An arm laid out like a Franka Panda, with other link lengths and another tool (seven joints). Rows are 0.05 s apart.
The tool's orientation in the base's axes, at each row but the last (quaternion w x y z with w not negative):
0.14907 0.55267 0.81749 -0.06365
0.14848 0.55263 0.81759 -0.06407
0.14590 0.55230 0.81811 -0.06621
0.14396 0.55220 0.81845 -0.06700
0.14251 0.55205 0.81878 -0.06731
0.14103 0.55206 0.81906 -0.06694
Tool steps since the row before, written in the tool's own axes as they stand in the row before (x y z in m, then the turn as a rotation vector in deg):
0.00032 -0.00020 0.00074 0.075 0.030 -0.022
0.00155 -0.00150 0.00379 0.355 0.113 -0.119
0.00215 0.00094 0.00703 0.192 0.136 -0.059
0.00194 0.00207 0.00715 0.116 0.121 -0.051
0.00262 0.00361 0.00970 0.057 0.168 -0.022
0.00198 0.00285 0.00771 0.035 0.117 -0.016
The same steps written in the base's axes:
-0.00017 0.00001 -0.00081 -0.002 0.084 -0.001
-0.00127 -0.00022 -0.00417 -0.039 0.389 0.008
0.00128 0.00037 -0.00729 0.049 0.238 0.003
0.00239 0.00058 -0.00729 0.063 0.162 0.018
0.00396 0.00110 -0.00985 0.132 0.120 0.011
0.00315 0.00079 -0.00781 0.093 0.080 0.010

